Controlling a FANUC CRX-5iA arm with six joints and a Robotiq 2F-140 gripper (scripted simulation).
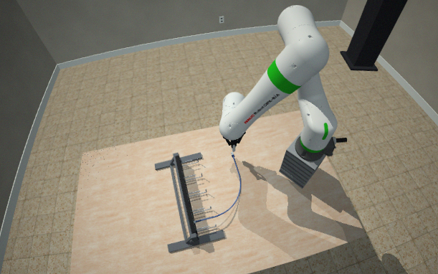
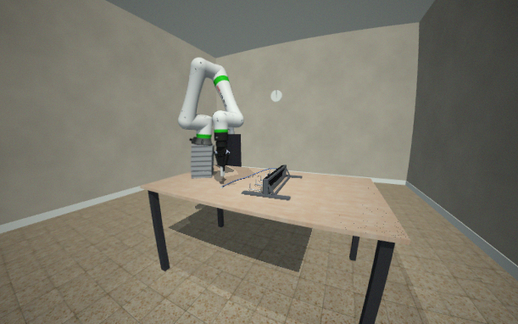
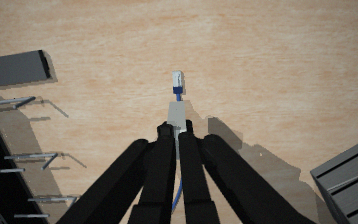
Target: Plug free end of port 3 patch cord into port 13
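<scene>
Right now the free-end plug is 20 mm to the right of my hand and 110 mm below it.
</scene>
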